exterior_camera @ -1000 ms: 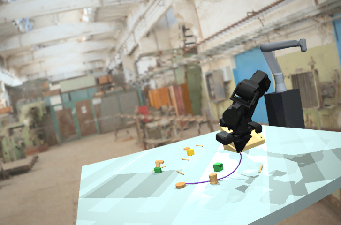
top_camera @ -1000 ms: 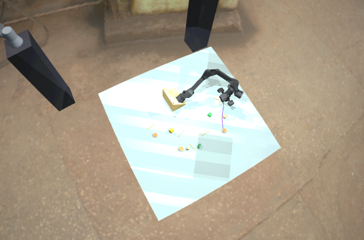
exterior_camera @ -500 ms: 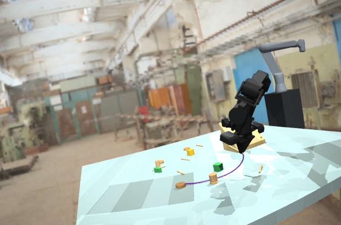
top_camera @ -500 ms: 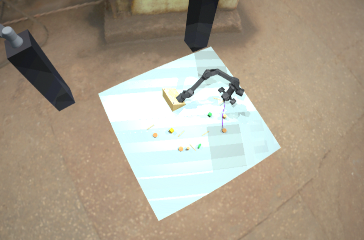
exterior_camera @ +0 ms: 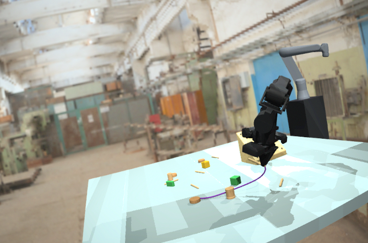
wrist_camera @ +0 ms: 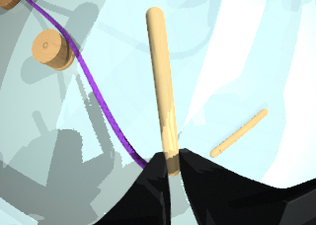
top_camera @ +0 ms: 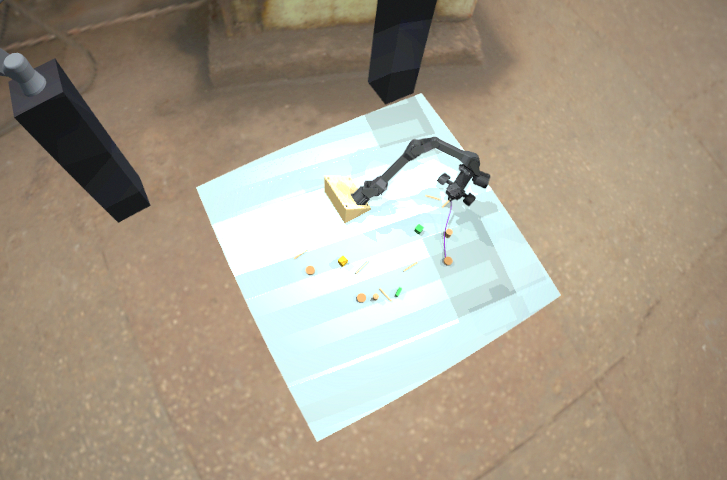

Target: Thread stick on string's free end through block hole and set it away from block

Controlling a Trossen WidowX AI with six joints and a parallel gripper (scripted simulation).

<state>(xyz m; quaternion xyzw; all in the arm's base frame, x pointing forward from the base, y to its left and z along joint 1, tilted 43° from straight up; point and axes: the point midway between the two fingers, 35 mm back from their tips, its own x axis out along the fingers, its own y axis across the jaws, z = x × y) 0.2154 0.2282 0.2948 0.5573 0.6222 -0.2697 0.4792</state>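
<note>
My gripper tip is now 17 cm to the left of the green cube, 8 cm above it and 3 cm short of it. Round my gripper tip: thin wooden stick 1 cm to the right, 1 cm above; then round wooden button 22 cm ahead, 14 cm to the right, 9 cm below; then yellow cube 56 cm to the right, 8 cm below, 1 cm behind.
</note>
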